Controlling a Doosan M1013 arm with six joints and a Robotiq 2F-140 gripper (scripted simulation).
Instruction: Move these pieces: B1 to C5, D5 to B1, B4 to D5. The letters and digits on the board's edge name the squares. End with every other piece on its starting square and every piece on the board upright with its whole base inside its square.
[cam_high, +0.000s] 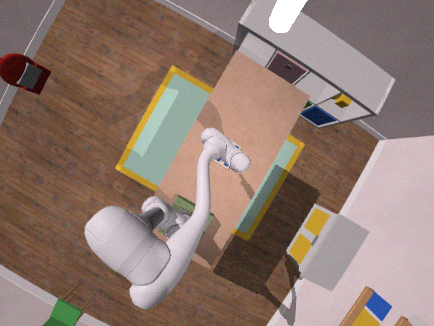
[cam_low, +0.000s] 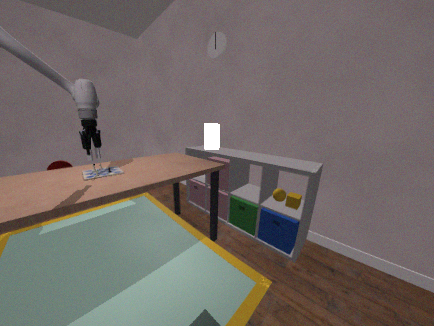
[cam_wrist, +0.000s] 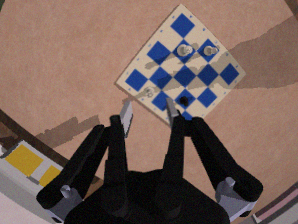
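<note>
The chessboard lies 5 cm ahead of my hand, 7 cm to the left of it and 14 cm below it. Round my hand: dark chess piece (8 cm ahead, 2 cm to the left, 12 cm below).
</note>
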